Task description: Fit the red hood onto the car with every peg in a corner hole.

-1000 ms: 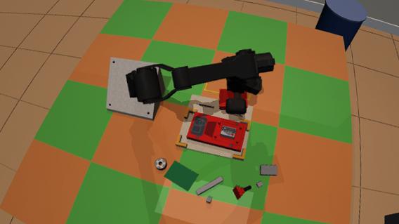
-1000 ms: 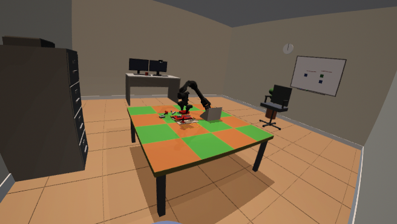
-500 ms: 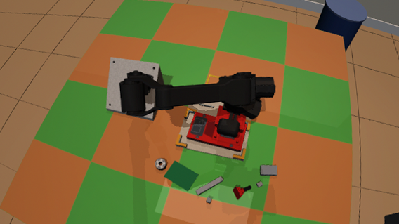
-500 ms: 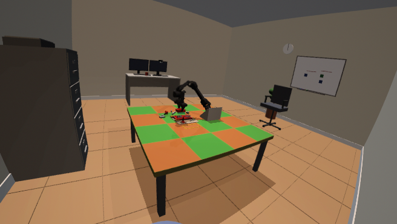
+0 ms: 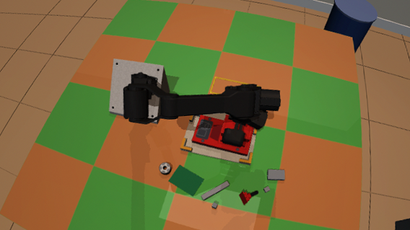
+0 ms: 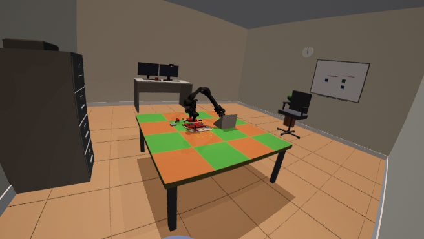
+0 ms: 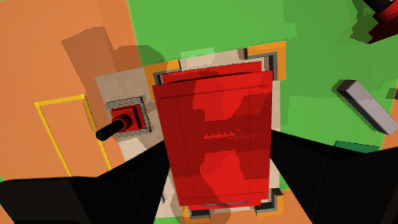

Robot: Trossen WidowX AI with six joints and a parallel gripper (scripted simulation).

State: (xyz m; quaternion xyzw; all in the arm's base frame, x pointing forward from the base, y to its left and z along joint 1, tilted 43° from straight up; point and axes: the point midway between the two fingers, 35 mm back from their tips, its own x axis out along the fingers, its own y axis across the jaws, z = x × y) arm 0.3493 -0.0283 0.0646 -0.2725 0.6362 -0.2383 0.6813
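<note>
My gripper tip is 5 cm above the grey engine block. The rest, counted from my gripper tip: grey bar (20 cm to the right, 7 cm below, 1 cm behind); red hood (1 cm above); dark green plate (20 cm to the right, 12 cm behind, 8 cm below).
</note>
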